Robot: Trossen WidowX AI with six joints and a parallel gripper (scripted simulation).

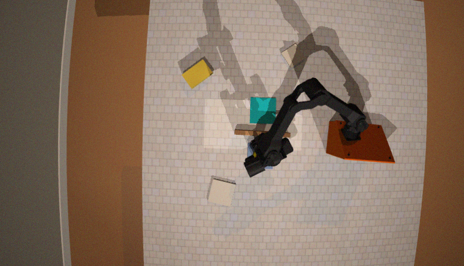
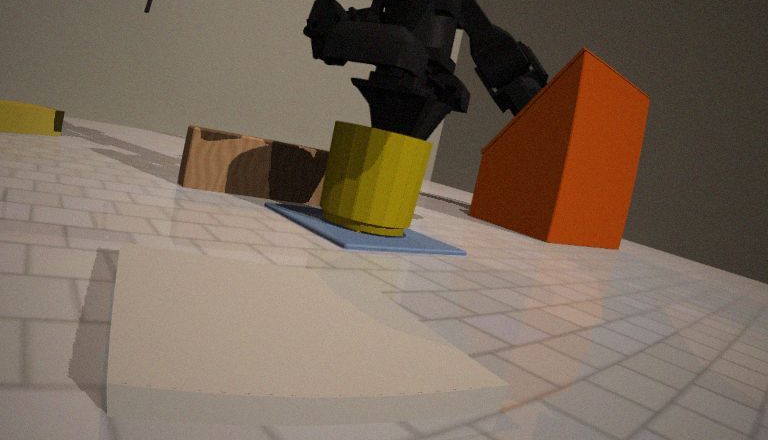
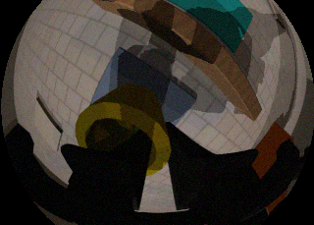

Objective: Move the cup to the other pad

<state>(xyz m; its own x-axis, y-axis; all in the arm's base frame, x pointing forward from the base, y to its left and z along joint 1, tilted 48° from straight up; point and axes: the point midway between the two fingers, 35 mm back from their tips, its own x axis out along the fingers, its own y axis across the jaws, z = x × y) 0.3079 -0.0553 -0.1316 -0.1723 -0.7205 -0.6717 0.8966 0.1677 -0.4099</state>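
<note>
Now: the blue pad 2 cm ahead of my gripper tip, 1 cm to the left of it and 4 cm below it. Round my gripper tip: yellow cup: 2 cm ahead, 1 cm to the left; teal pad: 18 cm to the right, 4 cm below; wooden wall: 1 cm ahead, 8 cm to the right, 2 cm below.
</note>
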